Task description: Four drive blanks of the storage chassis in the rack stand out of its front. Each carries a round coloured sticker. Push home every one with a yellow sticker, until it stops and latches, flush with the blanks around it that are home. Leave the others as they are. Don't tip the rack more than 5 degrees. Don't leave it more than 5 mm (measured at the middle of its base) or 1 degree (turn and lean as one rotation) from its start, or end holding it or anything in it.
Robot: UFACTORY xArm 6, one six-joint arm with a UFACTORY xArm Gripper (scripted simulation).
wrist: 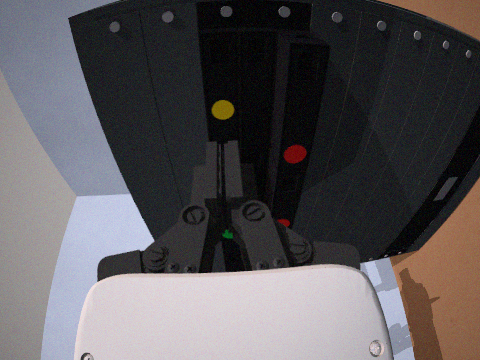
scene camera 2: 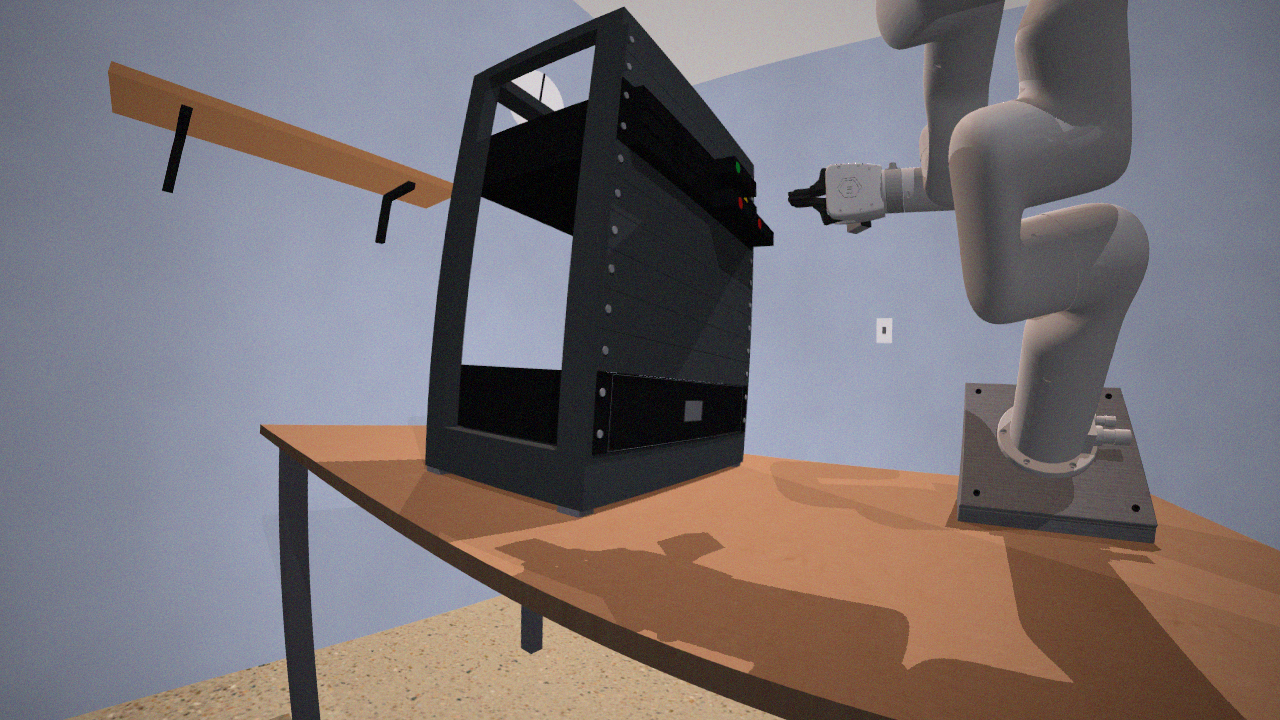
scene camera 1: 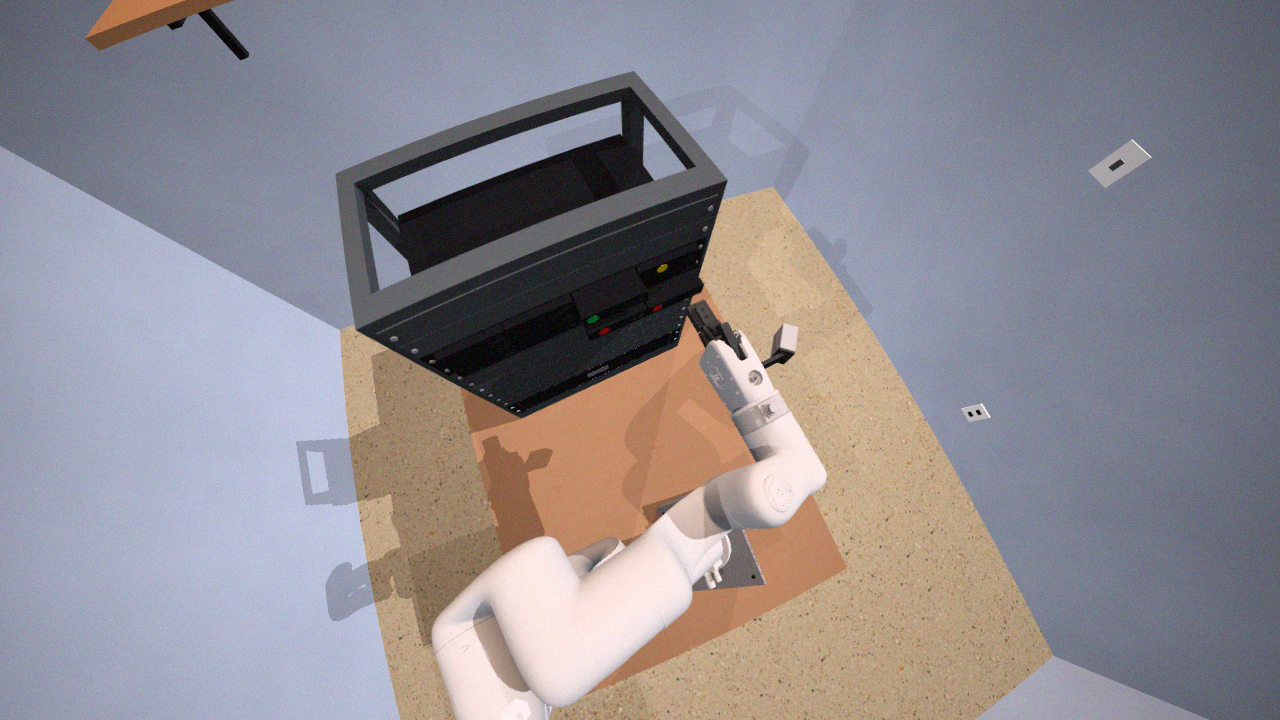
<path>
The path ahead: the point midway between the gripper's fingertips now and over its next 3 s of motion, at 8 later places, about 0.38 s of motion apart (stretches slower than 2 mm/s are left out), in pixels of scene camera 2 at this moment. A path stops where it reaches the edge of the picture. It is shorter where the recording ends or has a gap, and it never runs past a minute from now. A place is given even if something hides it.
The gripper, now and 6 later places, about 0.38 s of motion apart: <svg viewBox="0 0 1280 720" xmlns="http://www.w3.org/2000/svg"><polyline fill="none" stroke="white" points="789,199 797,198 807,197 833,195 862,193 879,192 881,191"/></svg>
</path>
